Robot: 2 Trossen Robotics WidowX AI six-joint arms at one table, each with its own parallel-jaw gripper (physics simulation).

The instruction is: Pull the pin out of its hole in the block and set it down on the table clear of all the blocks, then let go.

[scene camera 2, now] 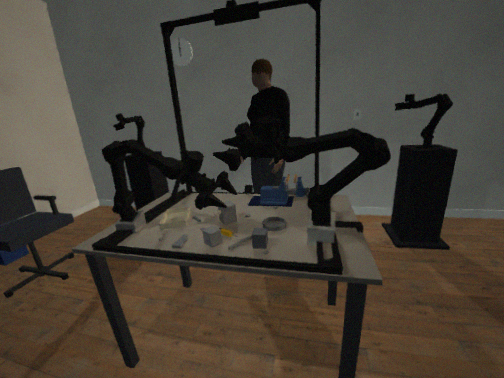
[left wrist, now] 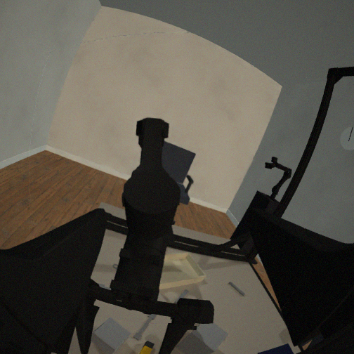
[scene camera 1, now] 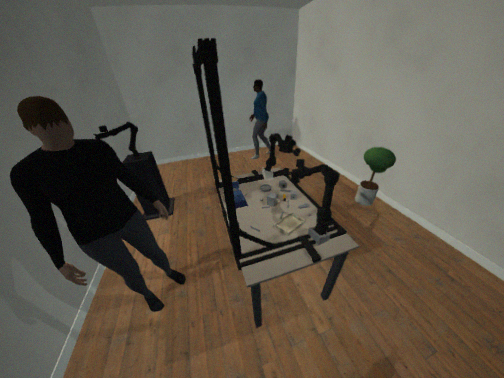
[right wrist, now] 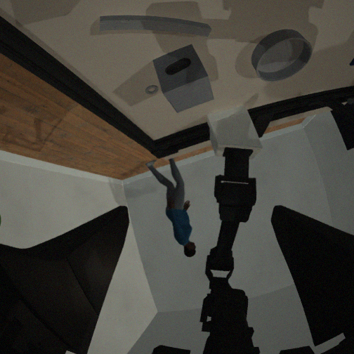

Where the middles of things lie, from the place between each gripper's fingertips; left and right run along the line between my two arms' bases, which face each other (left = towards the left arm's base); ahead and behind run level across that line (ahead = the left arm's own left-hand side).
I see the round grey dish (right wrist: 280,54) 380 mm below my left hand, 190 mm behind it and 160 mm to the left of it. From my left hand the other things lie so: cream tray (left wrist: 178,269) (380 mm below, 360 mm to the right, 200 mm behind).
Right now my right hand is 180 mm past the round grey dish, 130 mm to the right of it and 180 mm above it. Round my right hand: cream tray 200 mm behind, 390 mm to the right, 180 mm below.
